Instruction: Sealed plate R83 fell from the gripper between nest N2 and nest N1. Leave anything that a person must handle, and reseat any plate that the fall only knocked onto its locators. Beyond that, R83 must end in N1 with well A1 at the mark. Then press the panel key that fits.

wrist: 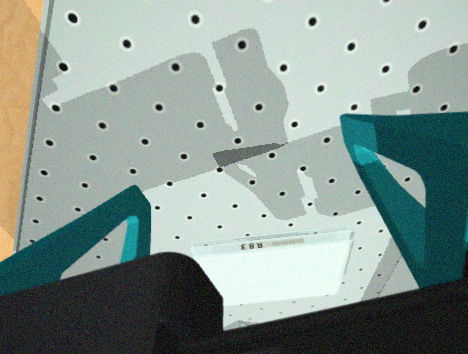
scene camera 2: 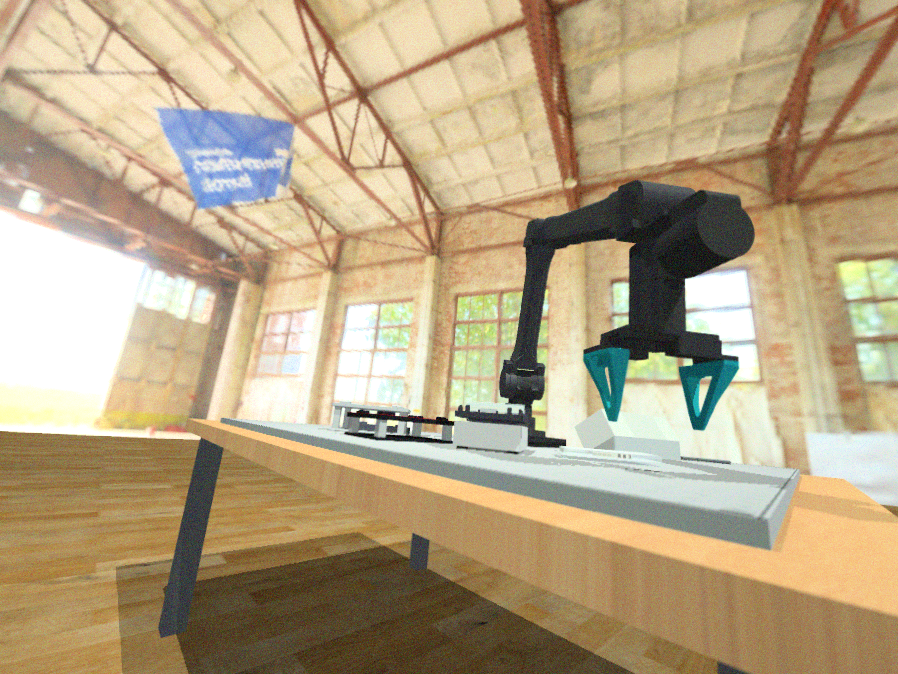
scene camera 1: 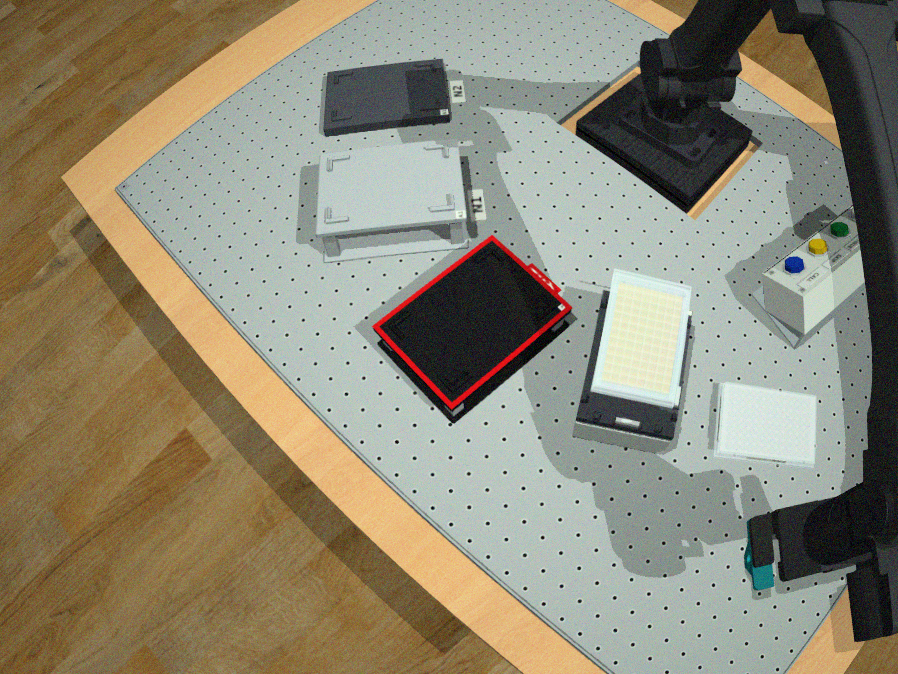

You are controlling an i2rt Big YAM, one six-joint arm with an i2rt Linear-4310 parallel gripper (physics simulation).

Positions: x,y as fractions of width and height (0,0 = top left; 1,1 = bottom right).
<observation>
My gripper (scene camera 2: 0.73,0.63) is open, with nothing in its grasp. Also in view: a white sealed plate (scene camera 1: 0.84,0.63). Also in view: a white button box (scene camera 1: 0.89,0.43), a dark station (scene camera 1: 0.67,0.62) and a dark station (scene camera 1: 0.46,0.14).
The white sealed plate shows as well in the wrist view (wrist: 0.65,0.74) and in scene camera 2 (scene camera 2: 0.68,0.68). My gripper also shows in the wrist view (wrist: 0.51,0.46) and in scene camera 1 (scene camera 1: 0.88,0.82).
</observation>
